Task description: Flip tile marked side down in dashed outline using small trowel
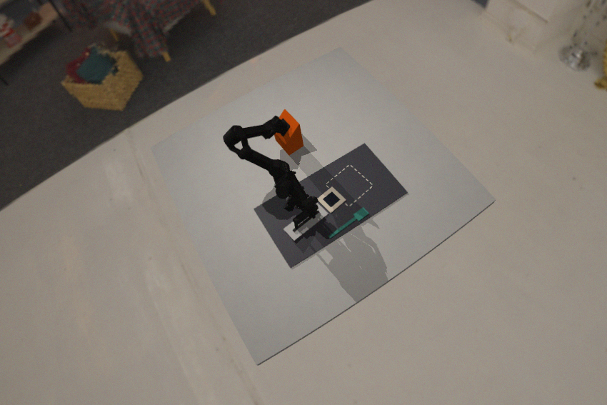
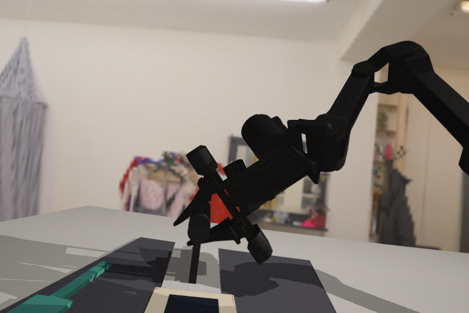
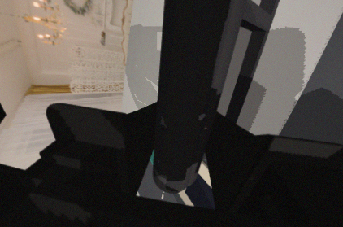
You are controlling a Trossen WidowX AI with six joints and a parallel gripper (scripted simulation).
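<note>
The dark mat lies 40 mm behind my gripper tip, 130 mm to the left of it and 80 mm below it. The rest, counted from my gripper tip: tan square tile 40 mm behind, 130 mm to the left, 50 mm below; then teal trowel 100 mm ahead, 140 mm to the left, 50 mm below.
</note>
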